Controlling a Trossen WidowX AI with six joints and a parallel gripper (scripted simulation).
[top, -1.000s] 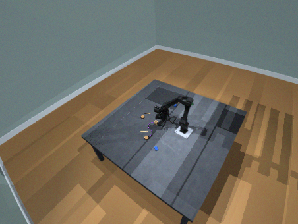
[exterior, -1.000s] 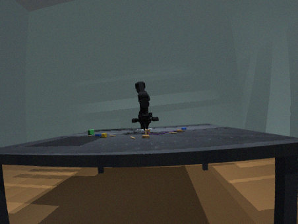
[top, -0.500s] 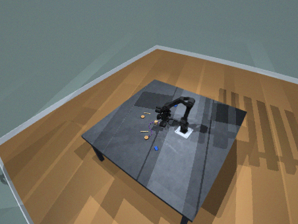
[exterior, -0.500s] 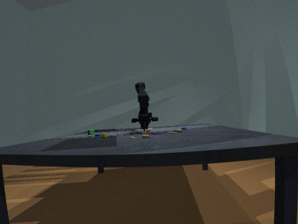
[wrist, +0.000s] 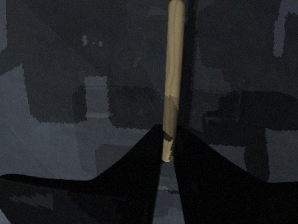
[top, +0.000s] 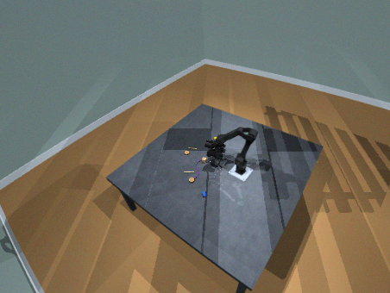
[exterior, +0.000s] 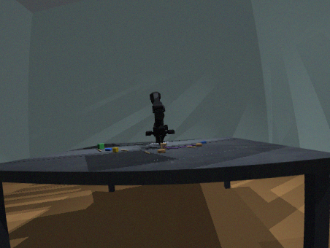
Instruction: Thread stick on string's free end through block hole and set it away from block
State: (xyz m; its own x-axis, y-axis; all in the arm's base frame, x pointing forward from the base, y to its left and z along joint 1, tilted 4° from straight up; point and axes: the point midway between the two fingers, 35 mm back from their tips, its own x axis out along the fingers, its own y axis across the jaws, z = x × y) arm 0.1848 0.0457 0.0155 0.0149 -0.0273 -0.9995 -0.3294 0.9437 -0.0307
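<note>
The wooden block lies 110 mm ahead of my gripper tip, 40 mm to the left of it and 10 mm above it. Round my gripper tip: yellow piece (200 mm ahead, 220 mm to the right, 10 mm above); round wooden button (50 mm ahead, 250 mm to the left); thin wooden stick (40 mm ahead, 10 mm to the left, 10 mm above).
</note>
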